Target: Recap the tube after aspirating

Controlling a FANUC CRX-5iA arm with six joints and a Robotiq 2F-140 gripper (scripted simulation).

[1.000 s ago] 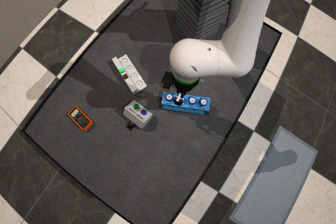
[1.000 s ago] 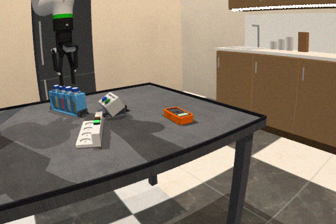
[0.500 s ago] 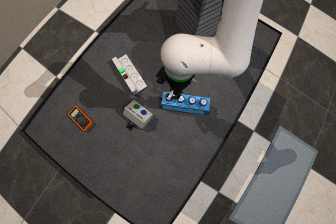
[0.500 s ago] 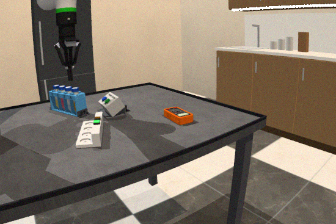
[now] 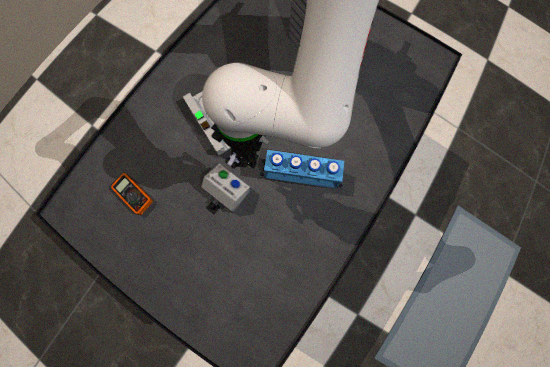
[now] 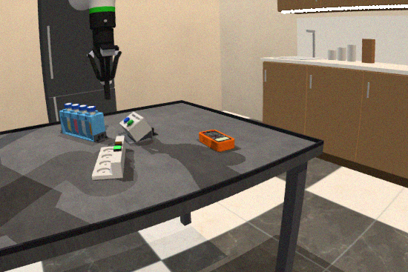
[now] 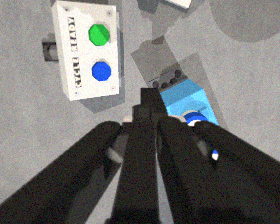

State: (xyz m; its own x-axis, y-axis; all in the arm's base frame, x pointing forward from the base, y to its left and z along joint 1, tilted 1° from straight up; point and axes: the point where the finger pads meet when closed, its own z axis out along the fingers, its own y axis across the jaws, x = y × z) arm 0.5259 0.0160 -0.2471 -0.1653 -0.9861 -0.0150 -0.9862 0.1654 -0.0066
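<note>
Now: the green key 50 mm ahead of my hand, 70 mm to the right of it and 120 mm below it. The rest, counted from my hand: grey key housing: 70 mm ahead, 50 mm to the right, 130 mm below; then blue key: 60 mm ahead, 30 mm to the right, 120 mm below; then cap 2: 80 mm behind, 150 mm to the left, 70 mm below.
</note>
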